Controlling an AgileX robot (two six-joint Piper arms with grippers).
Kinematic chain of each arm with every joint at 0, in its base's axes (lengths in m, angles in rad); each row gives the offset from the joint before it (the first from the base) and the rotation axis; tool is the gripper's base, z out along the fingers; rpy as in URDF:
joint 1: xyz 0 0 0.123 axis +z
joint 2: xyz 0 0 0 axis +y
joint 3: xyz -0.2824 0 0.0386 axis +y
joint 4: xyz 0.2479 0 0.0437 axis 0.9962 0 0.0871
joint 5: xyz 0 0 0 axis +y
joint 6: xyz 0.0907 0 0.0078 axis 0.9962 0 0.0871
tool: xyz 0 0 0 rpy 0 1.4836 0
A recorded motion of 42 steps. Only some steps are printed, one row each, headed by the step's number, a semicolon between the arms.
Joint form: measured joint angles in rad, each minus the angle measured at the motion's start. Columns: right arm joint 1, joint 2, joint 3, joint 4, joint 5, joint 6; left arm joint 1, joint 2, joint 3, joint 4, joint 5, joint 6.
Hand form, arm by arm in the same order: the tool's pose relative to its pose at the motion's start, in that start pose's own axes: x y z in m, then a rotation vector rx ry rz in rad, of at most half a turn. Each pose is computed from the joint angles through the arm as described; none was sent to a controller.
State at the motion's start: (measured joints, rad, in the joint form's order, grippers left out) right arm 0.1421 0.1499 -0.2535 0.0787 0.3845 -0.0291; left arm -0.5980 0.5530 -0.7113 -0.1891 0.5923 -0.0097
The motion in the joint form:
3: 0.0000 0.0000 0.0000 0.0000 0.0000 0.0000; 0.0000 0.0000 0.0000 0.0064 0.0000 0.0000
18: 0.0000 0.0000 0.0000 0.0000 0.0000 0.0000; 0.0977 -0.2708 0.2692 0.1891 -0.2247 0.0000
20: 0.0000 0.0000 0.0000 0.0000 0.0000 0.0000; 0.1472 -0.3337 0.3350 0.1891 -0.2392 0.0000
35: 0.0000 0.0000 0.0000 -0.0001 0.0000 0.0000; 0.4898 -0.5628 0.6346 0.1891 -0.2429 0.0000
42: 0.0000 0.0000 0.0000 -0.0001 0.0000 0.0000; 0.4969 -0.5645 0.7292 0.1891 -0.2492 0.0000
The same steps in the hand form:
3: 0.0000 0.0000 0.0000 0.0000 0.0000 0.0000; 0.0000 0.0003 0.0000 -0.0036 0.0000 0.0053
18: 0.0000 0.0000 0.0000 0.0000 0.0000 0.0000; 0.0522 0.0231 -0.0202 -0.1801 -0.2360 0.1455
20: 0.0000 0.0000 0.0000 0.0000 0.0000 0.0000; 0.0691 0.0283 -0.0214 -0.2273 -0.2522 0.1353
35: 0.0000 0.0000 0.0000 0.0000 0.0000 -0.0001; 0.1521 0.0584 -0.0098 -0.5617 -0.2170 0.0360
42: 0.0000 0.0000 0.0000 0.0000 0.0000 -0.0001; 0.1795 0.0662 0.0027 -0.5696 -0.1334 0.0093

